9 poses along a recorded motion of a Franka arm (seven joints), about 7.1 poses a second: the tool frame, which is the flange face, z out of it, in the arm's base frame.
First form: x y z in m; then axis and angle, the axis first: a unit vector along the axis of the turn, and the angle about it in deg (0 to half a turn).
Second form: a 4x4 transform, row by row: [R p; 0 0 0 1], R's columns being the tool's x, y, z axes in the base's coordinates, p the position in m. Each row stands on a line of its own. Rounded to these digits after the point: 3 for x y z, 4 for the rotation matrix.
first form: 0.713 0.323 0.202 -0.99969 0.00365 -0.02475 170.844
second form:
0.9988 -0.0033 0.0497 0.713
-0.0112 -0.9872 0.1589 0.323
0.0486 -0.1593 -0.9860 0.202
0 0 0 1

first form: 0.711 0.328 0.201 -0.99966 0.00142 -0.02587 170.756
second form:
0.9987 0.0013 0.0516 0.711
-0.0070 -0.9870 0.1605 0.328
0.0512 -0.1607 -0.9857 0.201
0 0 0 1

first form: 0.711 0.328 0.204 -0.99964 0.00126 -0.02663 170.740
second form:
0.9986 0.0018 0.0531 0.711
-0.0068 -0.9870 0.1608 0.328
0.0527 -0.1609 -0.9856 0.204
0 0 0 1

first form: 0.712 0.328 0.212 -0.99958 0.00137 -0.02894 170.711
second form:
0.9983 0.0020 0.0577 0.712
-0.0074 -0.9869 0.1613 0.328
0.0573 -0.1614 -0.9852 0.212
0 0 0 1

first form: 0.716 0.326 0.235 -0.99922 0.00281 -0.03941 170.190
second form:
0.9969 0.0011 0.0787 0.716
-0.0123 -0.9854 0.1700 0.326
0.0777 -0.1705 -0.9823 0.235
0 0 0 1

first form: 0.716 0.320 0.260 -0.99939 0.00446 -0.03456 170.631
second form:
0.9976 -0.0032 0.0693 0.716
-0.0145 -0.9866 0.1624 0.320
0.0679 -0.1630 -0.9843 0.260
0 0 0 1

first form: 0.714 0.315 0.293 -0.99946 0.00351 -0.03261 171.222
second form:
0.9979 -0.0020 0.0653 0.714
-0.0120 -0.9883 0.1523 0.315
0.0643 -0.1528 -0.9862 0.293
0 0 0 1

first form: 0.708 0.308 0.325 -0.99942 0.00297 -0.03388 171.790
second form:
0.9977 -0.0011 0.0678 0.708
-0.0107 -0.9897 0.1425 0.308
0.0669 -0.1429 -0.9875 0.325
0 0 0 1

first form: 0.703 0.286 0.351 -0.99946 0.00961 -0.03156 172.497
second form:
0.9978 -0.0150 0.0641 0.703
-0.0232 -0.9913 0.1299 0.286
0.0616 -0.1311 -0.9895 0.351
0 0 0 1

